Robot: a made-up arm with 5 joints.
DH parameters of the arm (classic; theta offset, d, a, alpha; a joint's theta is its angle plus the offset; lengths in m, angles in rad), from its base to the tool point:
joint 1: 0 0.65 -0.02 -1.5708
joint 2: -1.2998 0 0.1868 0
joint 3: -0.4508 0 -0.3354 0
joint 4: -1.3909 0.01 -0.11 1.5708
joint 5: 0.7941 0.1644 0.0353 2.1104
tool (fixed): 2.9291 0.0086 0 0
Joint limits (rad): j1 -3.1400..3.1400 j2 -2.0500..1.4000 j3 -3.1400..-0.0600 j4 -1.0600..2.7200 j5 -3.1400..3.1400
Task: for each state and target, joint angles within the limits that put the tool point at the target. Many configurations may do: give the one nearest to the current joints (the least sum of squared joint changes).
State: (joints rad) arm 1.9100 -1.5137 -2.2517 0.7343 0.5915
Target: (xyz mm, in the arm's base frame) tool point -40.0 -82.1 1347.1
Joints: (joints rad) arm 1.6426 -0.6808 -2.2997 0.5353 0.8585
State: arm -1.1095 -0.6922 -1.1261 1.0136 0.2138
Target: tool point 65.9 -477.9 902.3
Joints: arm -1.5117 -0.2800 -1.3885 0.7400 0.2823
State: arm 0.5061 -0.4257 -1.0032 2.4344 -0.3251
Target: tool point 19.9 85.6 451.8
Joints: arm 1.0213 0.1614 -0.5531 1.9175 -0.0740
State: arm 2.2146 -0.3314 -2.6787 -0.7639 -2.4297
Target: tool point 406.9 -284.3 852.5
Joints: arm 2.5003 -0.7395 -3.1400 -1.0600 -2.9410
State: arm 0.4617 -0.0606 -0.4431 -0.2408 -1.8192
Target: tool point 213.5 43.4 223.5
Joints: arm 0.3151 0.8358 -0.6469 -0.0195 -1.9036
